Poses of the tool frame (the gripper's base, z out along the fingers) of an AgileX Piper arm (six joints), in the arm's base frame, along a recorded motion.
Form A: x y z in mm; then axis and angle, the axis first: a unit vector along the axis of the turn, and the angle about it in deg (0 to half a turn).
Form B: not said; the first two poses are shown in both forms.
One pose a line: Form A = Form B
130.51 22.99 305.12 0.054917 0.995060 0.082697 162.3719 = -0.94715 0.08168 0.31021 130.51; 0.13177 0.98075 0.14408 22.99; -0.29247 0.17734 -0.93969 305.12; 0 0 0 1
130.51 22.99 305.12 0.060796 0.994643 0.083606 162.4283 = -0.94612 0.09288 0.31021 130.51; 0.14336 0.97913 0.14408 22.99; -0.29035 0.18079 -0.93969 305.12; 0 0 0 1
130.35 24.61 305.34 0.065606 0.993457 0.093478 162.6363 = -0.94602 0.09949 0.30847 130.35; 0.15528 0.97451 0.16192 24.61; -0.28450 0.20108 -0.93735 305.34; 0 0 0 1
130.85 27.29 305.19 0.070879 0.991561 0.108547 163.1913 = -0.94744 0.10617 0.30180 130.85; 0.16895 0.96711 0.19017 27.29; -0.27168 0.23116 -0.93421 305.19; 0 0 0 1
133.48 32.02 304.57 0.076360 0.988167 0.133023 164.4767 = -0.95207 0.11256 0.28441 133.48; 0.18376 0.95381 0.23767 32.02; -0.24452 0.27854 -0.92878 304.57; 0 0 0 1
